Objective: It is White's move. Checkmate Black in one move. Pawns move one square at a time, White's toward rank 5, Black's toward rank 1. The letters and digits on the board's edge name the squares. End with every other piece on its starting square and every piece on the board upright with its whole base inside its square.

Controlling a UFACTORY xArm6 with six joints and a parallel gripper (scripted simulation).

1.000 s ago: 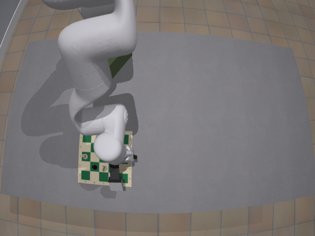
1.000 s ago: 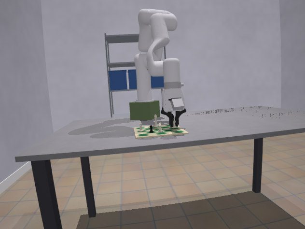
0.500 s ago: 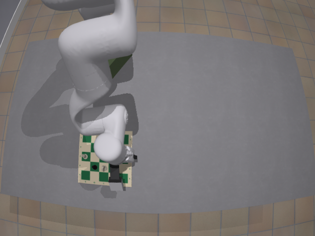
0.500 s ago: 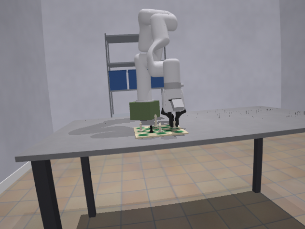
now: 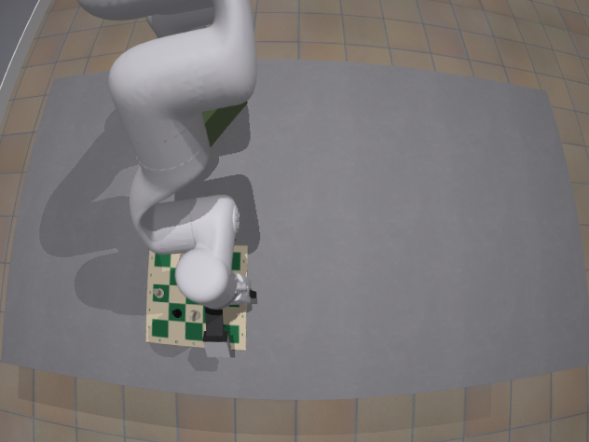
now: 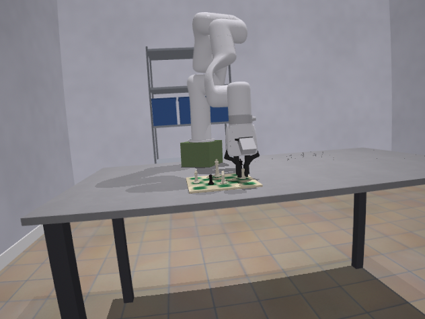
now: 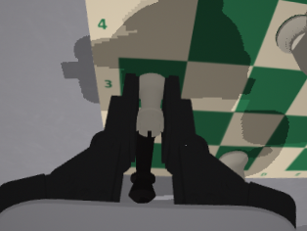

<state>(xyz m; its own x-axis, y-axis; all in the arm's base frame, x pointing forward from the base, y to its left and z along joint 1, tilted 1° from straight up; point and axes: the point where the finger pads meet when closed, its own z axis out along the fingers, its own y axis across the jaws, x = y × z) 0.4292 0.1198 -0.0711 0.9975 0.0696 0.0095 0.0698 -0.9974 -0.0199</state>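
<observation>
My gripper is now 10 mm above the white pawn. Also, from my hand: green-and-cream chessboard 80 mm to the right, 30 mm below, 10 mm ahead; then black king 30 mm behind; then white knight 70 mm to the right, 50 mm ahead, 10 mm below.
</observation>
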